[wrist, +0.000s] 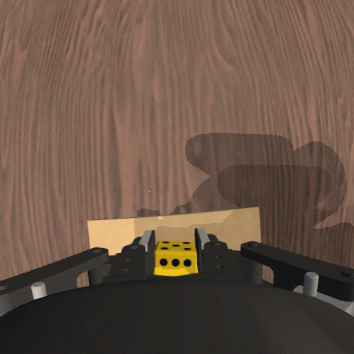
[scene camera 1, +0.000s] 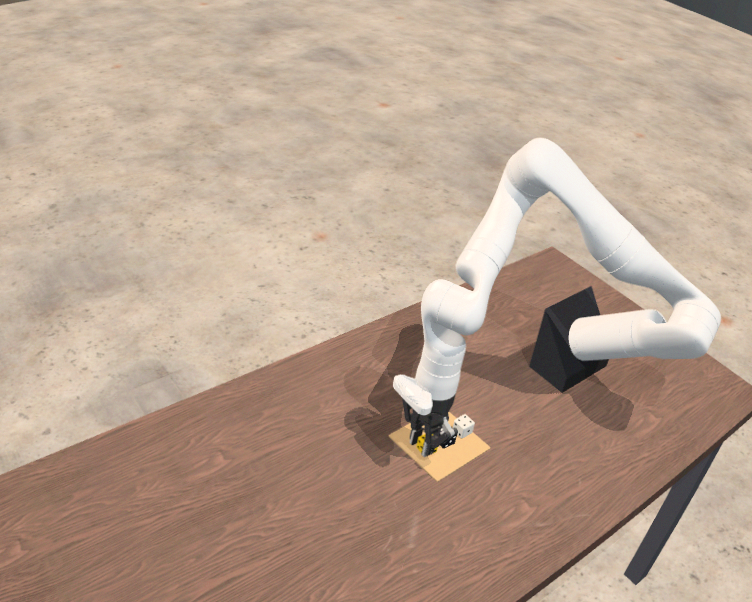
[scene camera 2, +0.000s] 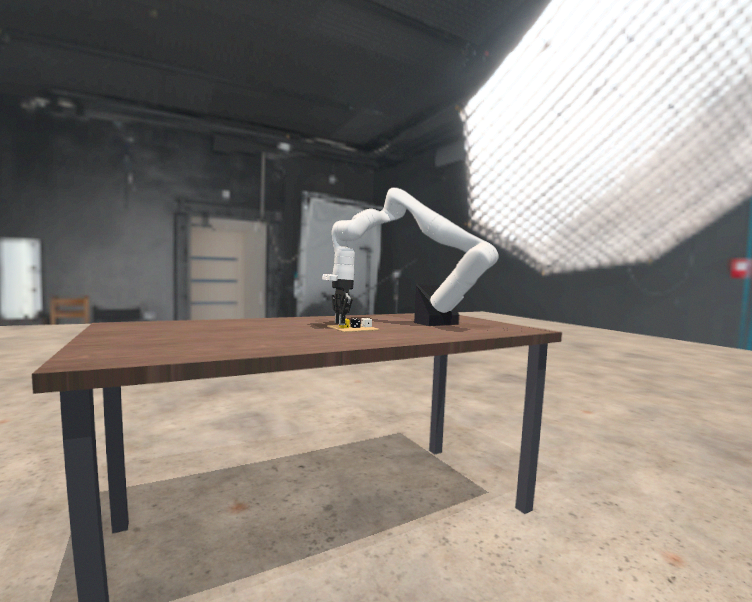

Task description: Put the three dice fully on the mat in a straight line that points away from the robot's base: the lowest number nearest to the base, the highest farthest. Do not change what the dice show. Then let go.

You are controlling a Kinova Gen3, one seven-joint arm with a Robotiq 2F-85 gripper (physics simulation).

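Frame: origin at the arm's base, x ahead, y left, z up, level; millimetres.
Seen in the pictures: gripper, fingertip midpoint: (wrist: pixel 174 241) (scene camera 1: pixel 420 448) (scene camera 2: pixel 339 324); arm's base, origin of the base link: (scene camera 1: pixel 583 339) (scene camera 2: pixel 440 303).
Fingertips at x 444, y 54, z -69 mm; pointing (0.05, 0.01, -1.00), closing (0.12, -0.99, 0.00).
Observation:
Pixels of each thing's top centre, then the offset from my fingertips to it. Level surfaces: height alone.
- yellow die, middle of its top: (wrist: pixel 174 273) (scene camera 1: pixel 428 438) (scene camera 2: pixel 344 319) 17 mm back, 1 mm right, 18 mm up
- mat, middle of its top: (wrist: pixel 179 297) (scene camera 1: pixel 439 441) (scene camera 2: pixel 352 327) 51 mm back, 8 mm right, 12 mm down
- black die, middle of its top: (scene camera 1: pixel 447 430) (scene camera 2: pixel 355 319) 60 mm back, 3 mm right, 18 mm up
- white die, middle of its top: (scene camera 1: pixel 464 420) (scene camera 2: pixel 366 318) 106 mm back, 10 mm right, 18 mm up
- wooden table, its level: 17 mm down
My gripper (scene camera 1: pixel 419 443) (scene camera 2: pixel 341 324) (wrist: pixel 174 241) points down and is shut on the yellow die (scene camera 1: pixel 421 443) (scene camera 2: pixel 346 323) (wrist: pixel 176 259), at the mat's side far from the base. In the wrist view the yellow die shows a face with five pips and a row of three pips on its palm side. It is at or barely above the mat (scene camera 1: pixel 439 469) (scene camera 2: pixel 361 329) (wrist: pixel 107 232); contact is unclear. The black die (scene camera 1: pixel 449 441) (scene camera 2: pixel 355 322) is beside it, partly hidden by the gripper. The white die (scene camera 1: pixel 464 426) (scene camera 2: pixel 366 322) stands nearest the base.
The robot's black base mount (scene camera 1: pixel 564 351) (scene camera 2: pixel 426 313) stands on the wooden table (scene camera 1: pixel 250 489) (scene camera 2: pixel 206 338), beyond the white die. The arm arches high between the base and the mat. The arm's shadow falls on the table and part of the mat.

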